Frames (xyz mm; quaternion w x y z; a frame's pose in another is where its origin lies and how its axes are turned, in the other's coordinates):
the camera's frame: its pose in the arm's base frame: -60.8 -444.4 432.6 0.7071 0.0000 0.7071 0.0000
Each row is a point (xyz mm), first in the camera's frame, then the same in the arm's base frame.
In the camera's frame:
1: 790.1 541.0 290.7
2: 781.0 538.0 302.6
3: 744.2 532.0 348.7
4: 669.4 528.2 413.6
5: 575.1 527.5 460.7
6: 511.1 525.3 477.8
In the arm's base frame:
1: 229.9 96.6 -357.5
2: 241.8 93.6 -348.4
3: 287.9 87.6 -311.6
4: 352.8 83.8 -236.8
5: 399.9 83.1 -142.5
6: 417.0 80.9 -78.5

